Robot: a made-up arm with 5 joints.
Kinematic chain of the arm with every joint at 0, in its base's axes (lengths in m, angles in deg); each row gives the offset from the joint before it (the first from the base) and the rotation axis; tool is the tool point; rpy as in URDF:
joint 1: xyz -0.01 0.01 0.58 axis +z
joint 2: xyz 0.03 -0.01 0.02 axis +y
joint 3: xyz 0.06 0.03 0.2 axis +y
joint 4: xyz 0.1 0 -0.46 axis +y
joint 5: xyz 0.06 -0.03 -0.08 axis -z
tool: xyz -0.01 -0.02 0.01 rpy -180 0 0
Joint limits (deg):
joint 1: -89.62..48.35
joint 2: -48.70..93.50
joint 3: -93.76..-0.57
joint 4: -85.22..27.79
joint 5: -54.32..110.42
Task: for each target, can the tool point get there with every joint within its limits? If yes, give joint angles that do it. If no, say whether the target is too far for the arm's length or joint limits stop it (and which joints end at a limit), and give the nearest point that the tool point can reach.
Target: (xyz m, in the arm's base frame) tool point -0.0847 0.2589 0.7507
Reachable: no: joint limits stop it (at a limit: joint 2, joint 3, joint 4) | nearest point -0.1014 0.3147 0.4549 | short by 0.301 m
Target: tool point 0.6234 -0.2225 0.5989
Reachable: yes | joints -19.62 18.95 -77.95 11.68 72.78
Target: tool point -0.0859 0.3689 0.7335
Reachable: no: joint limits stop it (at a limit: joint 2, joint 3, joint 4) | nearest point -0.0758 0.3212 0.4549 | short by 0.283 m
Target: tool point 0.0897 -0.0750 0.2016
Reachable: yes | joints -35.69 28.33 -9.01 1.24 61.18
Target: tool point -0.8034 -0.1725 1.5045
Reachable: no: too far | nearest point -0.0410 -0.1334 1.2953 | short by 0.792 m
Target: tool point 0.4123 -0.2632 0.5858
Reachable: yes | joints -30.66 -21.86 -26.73 -16.83 37.74
